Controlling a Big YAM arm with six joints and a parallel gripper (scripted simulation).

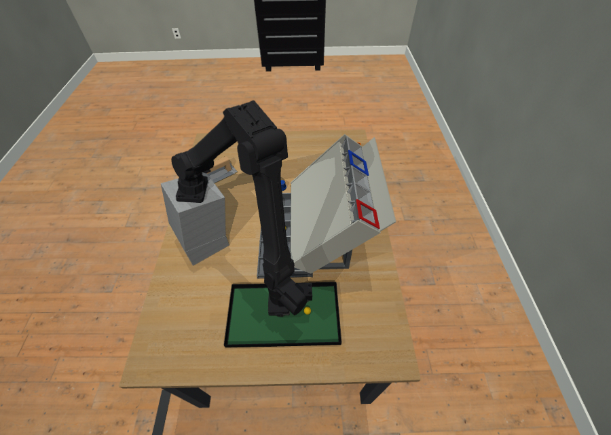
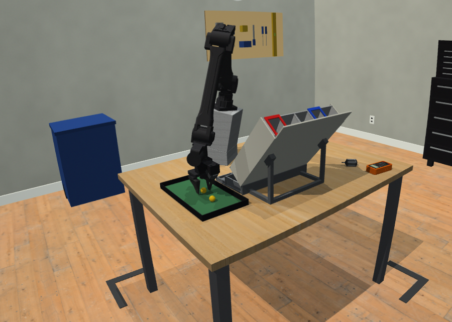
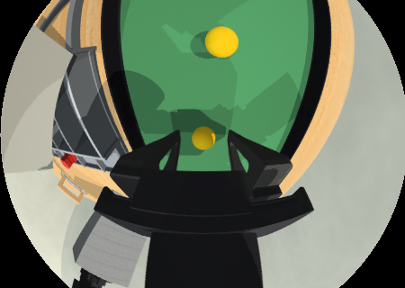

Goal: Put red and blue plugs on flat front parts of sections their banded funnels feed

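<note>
The green marble tray is 2 cm to the right of my hand, 1 cm below it and 1 cm ahead of it. Also, from my hand: grey cover (31 cm to the left, 19 cm above, 14 cm ahead); small black object (72 cm to the left, 22 cm ahead).
</note>
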